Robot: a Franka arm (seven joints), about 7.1 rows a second.
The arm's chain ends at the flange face. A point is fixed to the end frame.
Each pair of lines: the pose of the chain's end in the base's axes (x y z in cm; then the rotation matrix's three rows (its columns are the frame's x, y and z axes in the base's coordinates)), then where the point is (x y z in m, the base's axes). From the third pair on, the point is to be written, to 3 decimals.
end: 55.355, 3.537, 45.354; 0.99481, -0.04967, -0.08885; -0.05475, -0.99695, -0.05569; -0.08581, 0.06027, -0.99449
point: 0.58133 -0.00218 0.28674
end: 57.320, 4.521, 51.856; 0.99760, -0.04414, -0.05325; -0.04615, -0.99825, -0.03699; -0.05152, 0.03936, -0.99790
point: 0.60713 0.01110 0.35216
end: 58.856, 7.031, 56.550; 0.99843, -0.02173, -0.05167; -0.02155, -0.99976, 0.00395; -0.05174, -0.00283, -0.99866
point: 0.623 0.044 0.398
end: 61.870, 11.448, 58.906; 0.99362, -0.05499, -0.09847; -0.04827, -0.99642, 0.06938; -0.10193, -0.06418, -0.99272
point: 0.645 0.098 0.419
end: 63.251, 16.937, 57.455; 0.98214, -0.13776, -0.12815; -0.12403, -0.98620, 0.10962; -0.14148, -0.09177, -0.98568
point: 0.651 0.156 0.403
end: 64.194, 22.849, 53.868; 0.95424, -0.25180, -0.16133; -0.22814, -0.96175, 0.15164; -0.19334, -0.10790, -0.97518
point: 0.651 0.219 0.366
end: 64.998, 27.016, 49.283; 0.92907, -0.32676, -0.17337; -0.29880, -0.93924, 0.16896; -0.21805, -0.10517, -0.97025
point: 0.654 0.261 0.320
